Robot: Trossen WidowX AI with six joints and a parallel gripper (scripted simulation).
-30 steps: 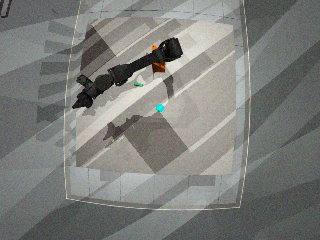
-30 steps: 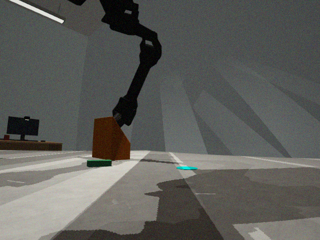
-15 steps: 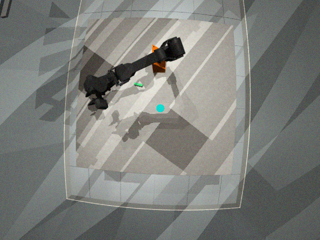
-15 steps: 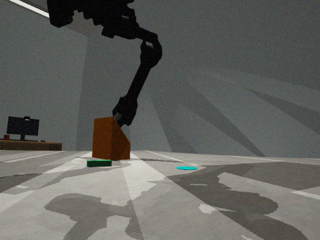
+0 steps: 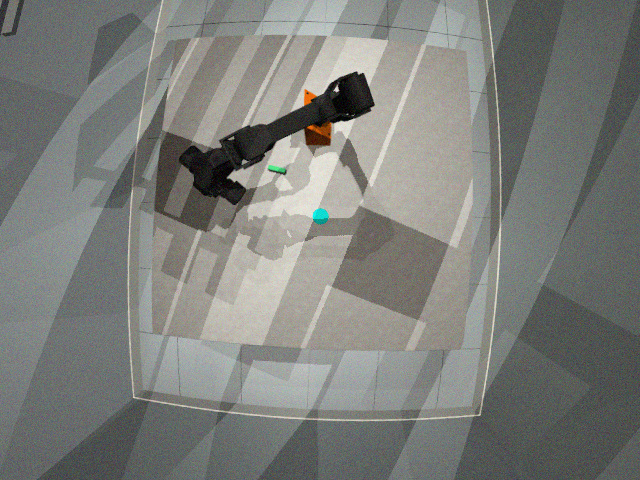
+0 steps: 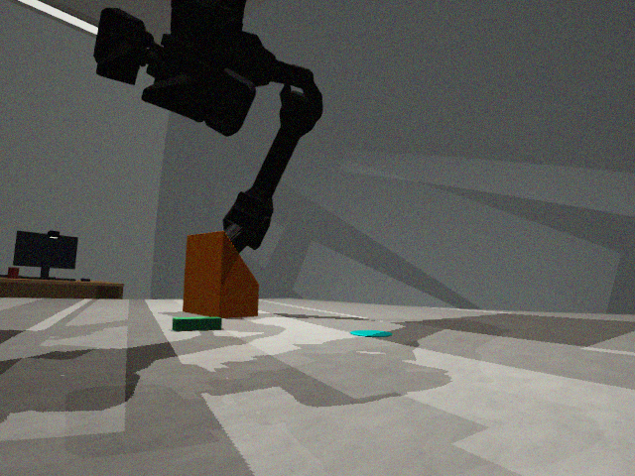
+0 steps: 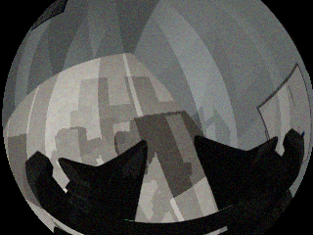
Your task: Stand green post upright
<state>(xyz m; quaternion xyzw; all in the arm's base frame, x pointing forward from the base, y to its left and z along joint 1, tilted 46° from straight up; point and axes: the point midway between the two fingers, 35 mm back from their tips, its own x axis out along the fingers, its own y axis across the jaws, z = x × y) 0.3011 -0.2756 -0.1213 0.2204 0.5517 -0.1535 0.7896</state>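
Now: the green post 140 mm behind my gripper tip, 170 mm to the left of it and 230 mm below it. Round my gripper tip: cyan circle 30 mm ahead, 350 mm to the left, 240 mm below.
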